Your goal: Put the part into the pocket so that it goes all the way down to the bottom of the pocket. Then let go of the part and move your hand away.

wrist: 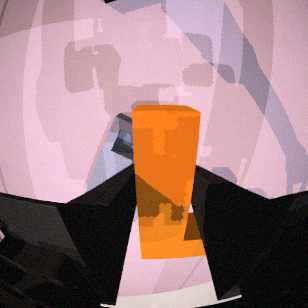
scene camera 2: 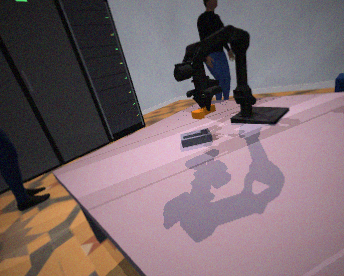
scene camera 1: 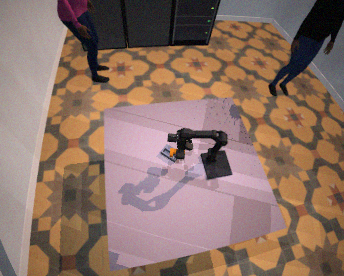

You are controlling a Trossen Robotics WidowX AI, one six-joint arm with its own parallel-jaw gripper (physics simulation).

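Pixels of known places: gripper, fingertip midpoint: (wrist: 162, 170) (scene camera 2: 206, 110) (scene camera 1: 179, 152); arm's base, link origin: (scene camera 2: 246, 114) (scene camera 1: 210, 158).
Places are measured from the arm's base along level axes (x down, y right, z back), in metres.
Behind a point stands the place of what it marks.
The orange part (scene camera 1: 172, 152) @[z -0.311, x -0.129, y 0.104 m] (scene camera 2: 198, 114) @[z -0.336, x -0.120, y 0.095 m] (wrist: 166, 150) @[z -0.236, x -0.128, y 0.088 m] is long and blocky, with a dark-shaded notch near its lower end in the wrist view. My gripper (scene camera 1: 177, 152) @[z -0.254, x -0.110, y 0.097 m] (scene camera 2: 205, 107) @[z -0.254, x -0.110, y 0.097 m] (wrist: 162, 170) @[z -0.254, x -0.110, y 0.097 m] is shut on the part and holds it above the table. The grey block with the pocket (scene camera 2: 196, 141) @[z -0.330, x 0.008, y 0.135 m] lies on the table. In scene camera 2 the part is above and behind the block, apart from it. In scene camera 1 the part overlaps the block's right side. In the wrist view the block (wrist: 111, 155) @[z -0.255, x -0.012, y 0.157 m] shows left of the part, which partly hides it.
The pink table top (scene camera 1: 150, 235) @[z -0.643, x 0.024, y -0.366 m] (scene camera 2: 125, 200) @[z -0.734, x 0.024, y 0.182 m] carries the black arm base (scene camera 1: 216, 165) @[z 0.020, x 0.004, y -0.070 m] (scene camera 2: 260, 115) @[z -0.012, x 0.005, y -0.071 m], to the right of the block in both scene views. The arm's shadow falls across the table. Dark cabinets (scene camera 1: 148, 22) (scene camera 2: 30, 85) and people stand beyond the table.
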